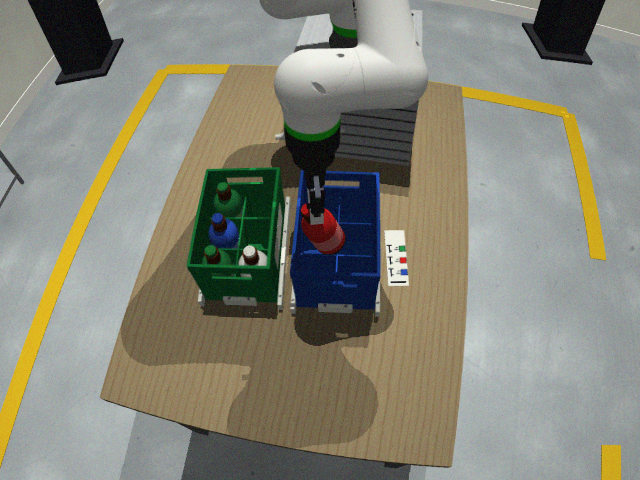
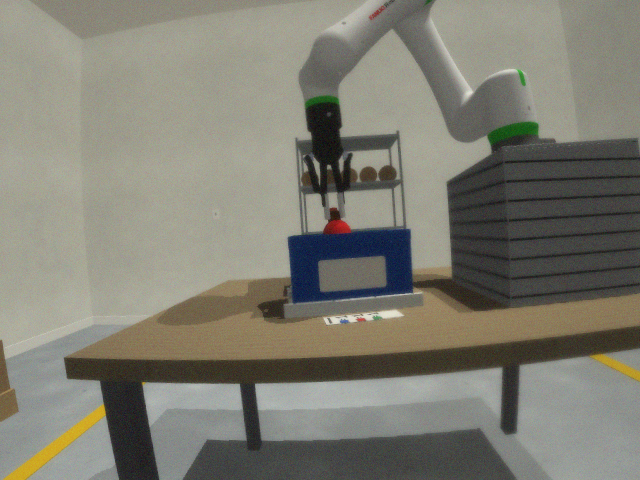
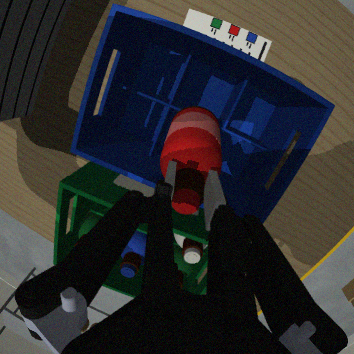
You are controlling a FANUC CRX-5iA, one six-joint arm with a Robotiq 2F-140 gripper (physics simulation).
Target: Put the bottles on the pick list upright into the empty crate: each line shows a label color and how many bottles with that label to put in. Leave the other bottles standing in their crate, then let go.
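Places are measured from the arm's base along level axes (x ahead, y left, z up), in metres.
Where they show: gripper, fingertip midpoint: [image 1: 315, 214] [image 2: 335, 218] [image 3: 189, 177]; arm's base, link origin: [image 1: 357, 42].
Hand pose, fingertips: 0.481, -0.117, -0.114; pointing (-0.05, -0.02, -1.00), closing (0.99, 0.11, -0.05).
Note:
Things, the pixels of their top centre, and the offset from my fingertips, as dx, dy, dz. Level surfaces: height alone.
- red bottle, top centre: [image 3: 187, 183] [image 1: 318, 205] [image 2: 335, 207] -0.002, +0.006, +0.030
- blue crate, top centre: [image 3: 195, 125] [image 1: 337, 219] [image 2: 344, 232] -0.011, +0.046, -0.038
- green crate, top centre: [image 3: 130, 261] [image 1: 234, 214] -0.034, -0.186, -0.038
- blue bottle, top centre: [image 3: 126, 272] [image 1: 217, 217] -0.035, -0.230, -0.050
- white bottle, top centre: [image 3: 191, 257] [image 1: 249, 250] +0.055, -0.147, -0.050
- pick list, top centre: [image 3: 225, 36] [image 2: 363, 316] [image 1: 396, 257] -0.008, +0.195, -0.211
- wooden table, surface height: dz -0.213
My gripper [image 1: 316, 215] [image 2: 334, 208] [image 3: 189, 177] is shut on the neck of a red bottle [image 1: 326, 236] [image 2: 337, 227] [image 3: 192, 142]. The bottle looks somewhat tilted, its lower part inside the blue crate [image 1: 336, 295] [image 2: 351, 248] [image 3: 302, 107] and its neck above the rim; whether its base touches anything is hidden. No other bottle shows in the blue crate. The green crate [image 1: 240, 287] [image 3: 82, 176] holds a blue bottle [image 1: 223, 233] [image 3: 134, 244], a white bottle [image 1: 251, 258] [image 3: 192, 254] and two green bottles, one at the back [image 1: 227, 201] and one in front [image 1: 211, 255].
The pick list [image 1: 395, 241] [image 2: 361, 317] [image 3: 199, 21] lies beside the blue crate and shows green 1, red 1, blue 1. Low dividers split the blue crate into compartments. The grey ribbed pedestal [image 1: 376, 136] [image 2: 563, 222] stands behind the crates on the wooden table [image 1: 418, 387] [image 2: 232, 341].

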